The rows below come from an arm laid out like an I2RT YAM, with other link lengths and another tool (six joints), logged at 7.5 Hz.
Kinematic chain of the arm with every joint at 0, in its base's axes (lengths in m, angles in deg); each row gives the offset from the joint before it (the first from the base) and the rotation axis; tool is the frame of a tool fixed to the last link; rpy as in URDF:
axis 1: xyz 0 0 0.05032 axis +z
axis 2: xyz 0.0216 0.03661 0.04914 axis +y
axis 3: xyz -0.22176 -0.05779 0 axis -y
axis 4: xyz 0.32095 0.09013 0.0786 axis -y
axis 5: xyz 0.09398 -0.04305 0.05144 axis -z
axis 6: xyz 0.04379 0 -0.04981 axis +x
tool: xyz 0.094 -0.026 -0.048 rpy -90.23 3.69 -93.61
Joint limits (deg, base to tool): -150..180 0..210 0..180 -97..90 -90..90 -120..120
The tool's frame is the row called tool.
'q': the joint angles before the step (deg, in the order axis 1, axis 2, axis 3, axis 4, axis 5, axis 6). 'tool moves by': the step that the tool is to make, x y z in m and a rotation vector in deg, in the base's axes. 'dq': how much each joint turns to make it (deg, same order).
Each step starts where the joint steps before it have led.
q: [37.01, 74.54, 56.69, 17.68, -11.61, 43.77]
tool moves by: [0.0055, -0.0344, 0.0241, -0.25, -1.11, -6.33]
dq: [-2.38, -6.07, -0.98, -4.49, 3.95, -0.87]
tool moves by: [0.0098, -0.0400, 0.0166, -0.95, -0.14, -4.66]
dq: [-4.39, -4.49, 0.00, -5.00, 0.27, -0.89]
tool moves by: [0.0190, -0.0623, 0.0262, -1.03, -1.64, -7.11]
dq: [-7.81, -4.21, 1.24, -4.66, -0.70, -1.66]
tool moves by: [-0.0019, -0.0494, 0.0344, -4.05, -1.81, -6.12]
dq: [-4.93, -3.79, 4.11, -8.16, 1.15, -4.47]
